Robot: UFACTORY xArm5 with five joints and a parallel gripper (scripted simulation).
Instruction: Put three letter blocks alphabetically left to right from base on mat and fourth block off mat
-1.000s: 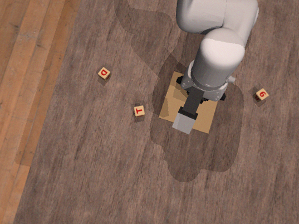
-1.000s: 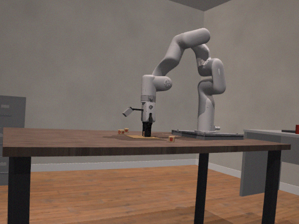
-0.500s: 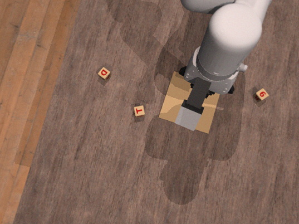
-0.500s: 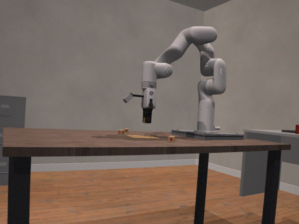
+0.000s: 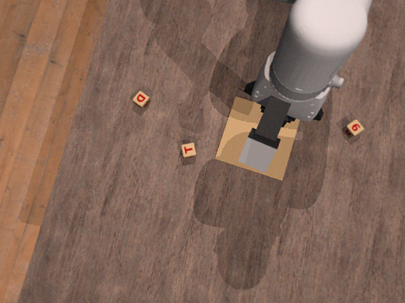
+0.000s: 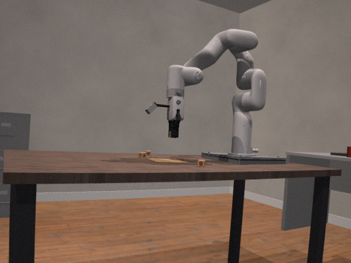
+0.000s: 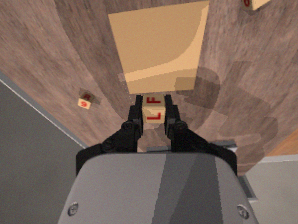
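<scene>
The tan mat lies 2 cm ahead of my hand, 1 cm to the right of it and 12 cm below it.
</scene>
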